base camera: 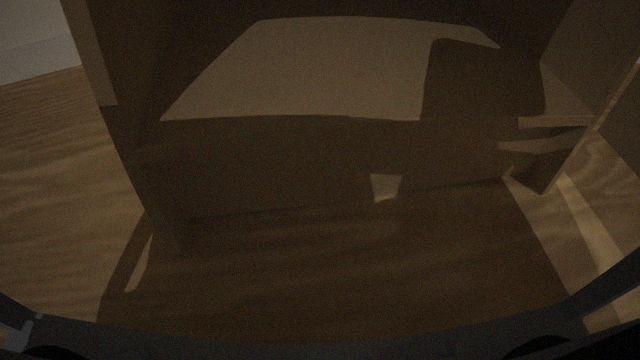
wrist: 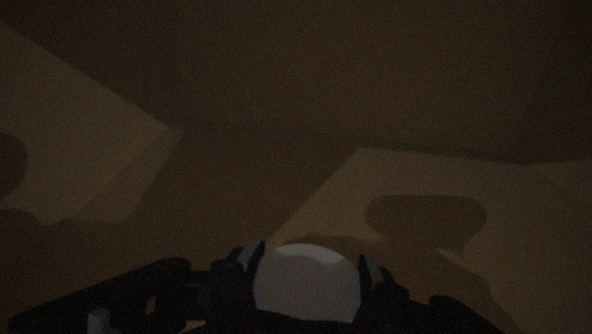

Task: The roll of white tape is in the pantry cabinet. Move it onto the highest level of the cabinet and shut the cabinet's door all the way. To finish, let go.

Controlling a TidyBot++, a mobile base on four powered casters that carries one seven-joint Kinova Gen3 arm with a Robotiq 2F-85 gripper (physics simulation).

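Observation:
The roll of white tape shows at the bottom middle of the wrist view, between the two fingertips. My gripper is shut on it. Beyond the roll, the wrist view shows dim brown cabinet surfaces with lit patches and shadows; which level they belong to I cannot tell. In the base camera view the pantry cabinet stands straight ahead with its front open, and a lit shelf surface shows inside. A brown panel at the right edge appears to be the open door. The gripper and the roll do not show in the base camera view.
The cabinet's left side panel rises at the left. Wooden floor extends beside and before the cabinet. A pale wall shows at the upper left. The base's dark front edge is close to the cabinet.

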